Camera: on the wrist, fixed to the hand. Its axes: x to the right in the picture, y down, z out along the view.
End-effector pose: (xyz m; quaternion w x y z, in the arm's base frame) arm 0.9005 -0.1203 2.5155 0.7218 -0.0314 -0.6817 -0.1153
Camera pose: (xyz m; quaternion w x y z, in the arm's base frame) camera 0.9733 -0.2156 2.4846 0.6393 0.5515 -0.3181 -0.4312
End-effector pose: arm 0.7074 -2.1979 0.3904 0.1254 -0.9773 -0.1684 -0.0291
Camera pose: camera 0.6641 -2.1529 0.4973 0.2759 -0.5611 -0.6982 -0.3486
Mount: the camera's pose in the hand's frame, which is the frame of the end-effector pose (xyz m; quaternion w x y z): -0.0157 -0.0808 -0.0925 0.7107 0.1609 0.2833 -0.6235
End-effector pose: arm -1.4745 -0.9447 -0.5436 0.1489 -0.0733 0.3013 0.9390
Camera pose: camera -1.4291 -0.9402 -0.6587 0.6177 -0.4820 0.3617 0.5053
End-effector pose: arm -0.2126 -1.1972 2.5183 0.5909 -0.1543 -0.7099 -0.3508
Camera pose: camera -0.1922 -1.3141 2.4831 0.4272 0.5274 -0.4898 -0.5472
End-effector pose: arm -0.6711 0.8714 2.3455 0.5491 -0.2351 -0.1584 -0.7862
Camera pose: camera -0.7605 0.8649 2.2601 0.0172 -0.2428 0.2301 0.9422
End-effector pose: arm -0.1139 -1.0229 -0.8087 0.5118 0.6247 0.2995 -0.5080
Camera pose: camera -0.1606 -0.9093 -0.8247 0.1384 -0.4835 -0.6656 0.5514
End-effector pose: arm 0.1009 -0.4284 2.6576 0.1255 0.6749 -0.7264 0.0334
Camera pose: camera 0.1944 -0.4000 2.7336 0.2072 0.9433 -0.0545 0.2536
